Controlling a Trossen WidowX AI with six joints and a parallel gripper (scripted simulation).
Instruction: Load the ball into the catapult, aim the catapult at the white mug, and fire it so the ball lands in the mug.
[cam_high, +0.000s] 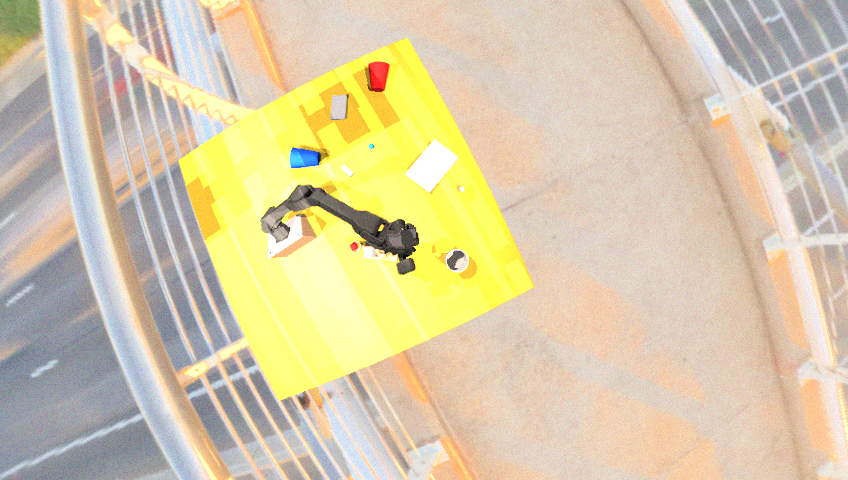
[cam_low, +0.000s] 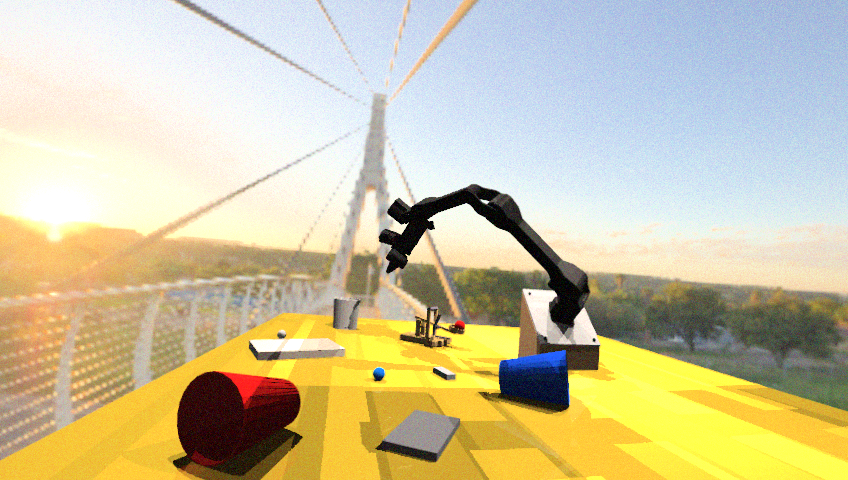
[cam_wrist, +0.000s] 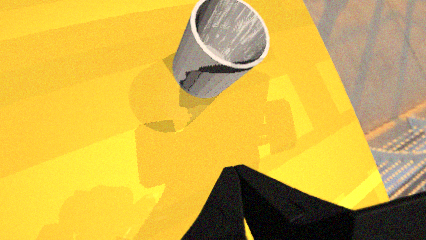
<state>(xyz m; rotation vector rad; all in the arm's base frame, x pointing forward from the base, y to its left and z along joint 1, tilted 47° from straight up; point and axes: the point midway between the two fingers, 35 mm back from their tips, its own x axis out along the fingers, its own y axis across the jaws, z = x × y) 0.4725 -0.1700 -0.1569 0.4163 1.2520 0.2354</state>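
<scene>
My gripper tip is 230 mm past the red ball, 100 mm to the right of it and 140 mm above it. The rest, counted from my gripper tip: white mug 130 mm ahead, 100 mm to the right, 170 mm below; wooden catapult 170 mm behind, 90 mm to the left, 150 mm below; small white ball 270 mm ahead, 170 mm to the left, 190 mm below.
</scene>
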